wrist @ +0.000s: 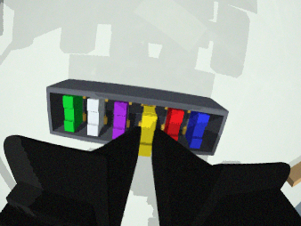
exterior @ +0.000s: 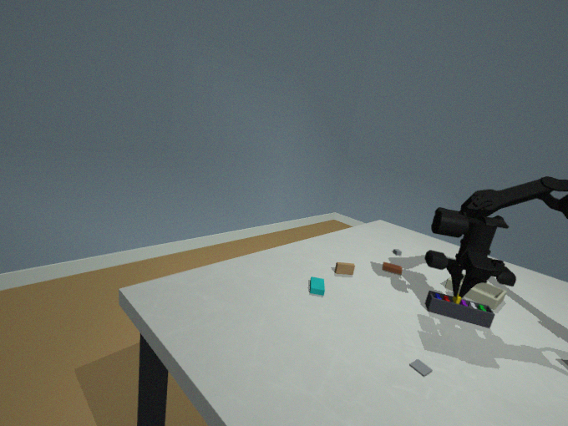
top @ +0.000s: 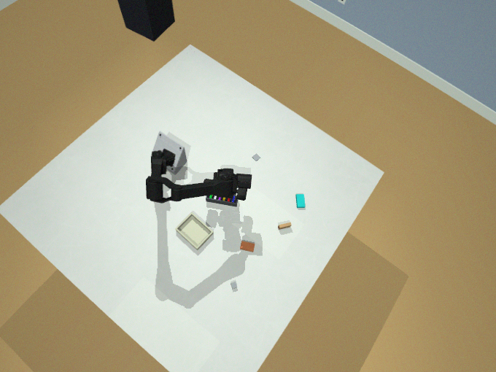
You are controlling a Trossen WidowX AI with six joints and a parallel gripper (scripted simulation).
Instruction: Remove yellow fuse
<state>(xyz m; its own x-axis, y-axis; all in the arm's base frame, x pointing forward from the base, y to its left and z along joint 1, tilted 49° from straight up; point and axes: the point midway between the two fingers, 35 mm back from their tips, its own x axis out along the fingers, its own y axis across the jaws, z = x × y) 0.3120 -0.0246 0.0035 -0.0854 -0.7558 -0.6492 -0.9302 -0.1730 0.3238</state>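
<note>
Now: the beige tray 19 cm to the right of my gripper tip, 5 cm below it and 3 cm behind it. From my gripper tip the other things lie so: orange block 20 cm ahead, 13 cm to the right, 4 cm below; then yellow fuse 1 cm below; then tan block 30 cm ahead, 4 cm below, 3 cm to the left.
</note>
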